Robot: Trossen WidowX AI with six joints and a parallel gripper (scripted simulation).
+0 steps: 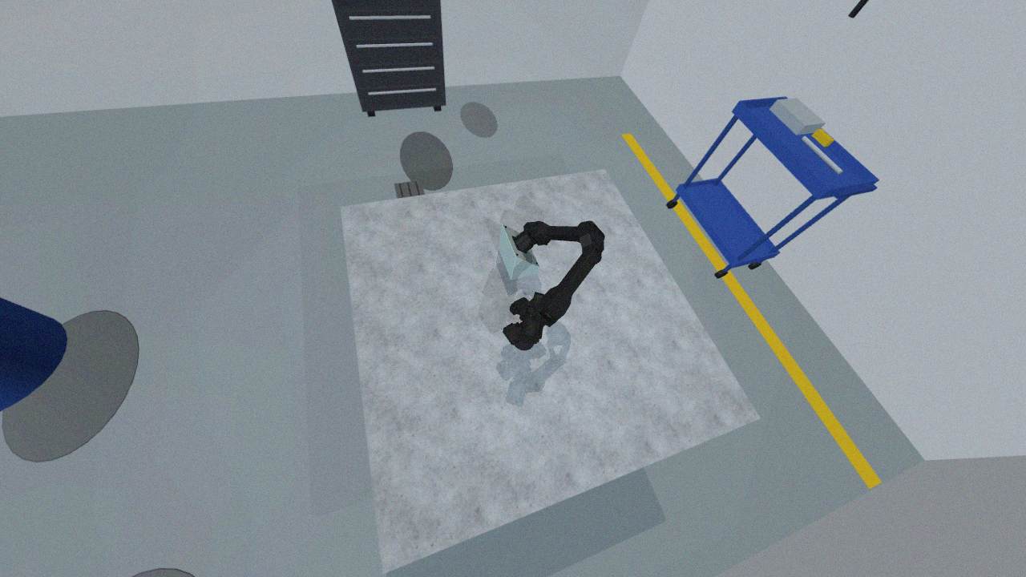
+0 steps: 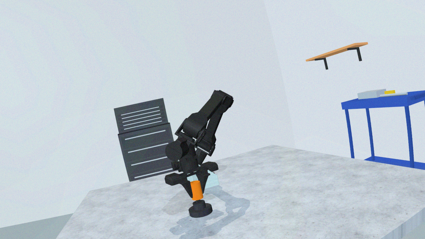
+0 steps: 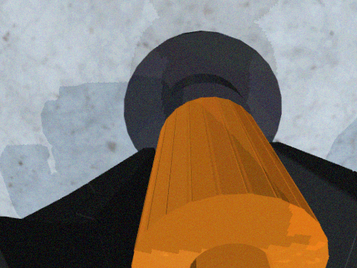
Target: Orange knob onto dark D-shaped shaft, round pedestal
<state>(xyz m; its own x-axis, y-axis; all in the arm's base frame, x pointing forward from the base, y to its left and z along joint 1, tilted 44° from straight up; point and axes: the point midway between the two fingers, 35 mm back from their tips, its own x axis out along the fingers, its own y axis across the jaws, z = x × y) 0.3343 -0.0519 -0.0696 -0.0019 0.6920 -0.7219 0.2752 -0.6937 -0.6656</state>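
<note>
The dark round pedestal lies 4 cm below my gripper tip. From my gripper tip the other things lie so: orange knob: 2 cm above.
</note>
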